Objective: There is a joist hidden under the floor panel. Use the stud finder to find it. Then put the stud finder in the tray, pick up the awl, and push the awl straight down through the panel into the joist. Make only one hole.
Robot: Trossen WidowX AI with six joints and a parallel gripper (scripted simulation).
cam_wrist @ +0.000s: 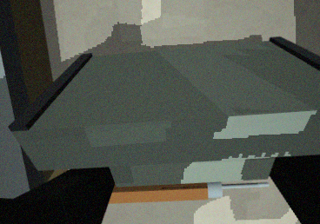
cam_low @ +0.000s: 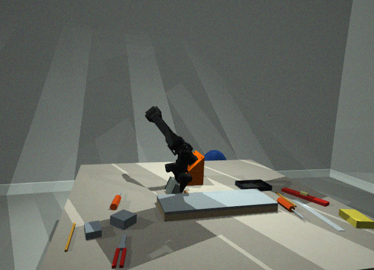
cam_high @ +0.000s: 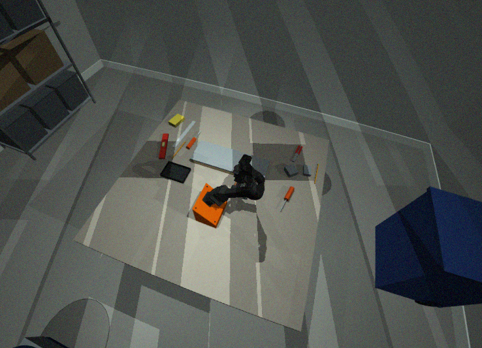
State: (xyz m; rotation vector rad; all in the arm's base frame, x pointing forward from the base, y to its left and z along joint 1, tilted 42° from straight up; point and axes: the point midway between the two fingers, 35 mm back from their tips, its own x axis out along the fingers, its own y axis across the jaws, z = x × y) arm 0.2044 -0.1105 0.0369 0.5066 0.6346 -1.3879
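The awl is 4 cm to the left of my gripper tip, 2 cm below it and 1 cm behind it. The rest, counted from my gripper tip: ruler (58 cm to the left, 25 cm ahead, 3 cm below); then stud finder (2 cm ahead); then black tray (44 cm to the left, 8 cm behind, 2 cm below).
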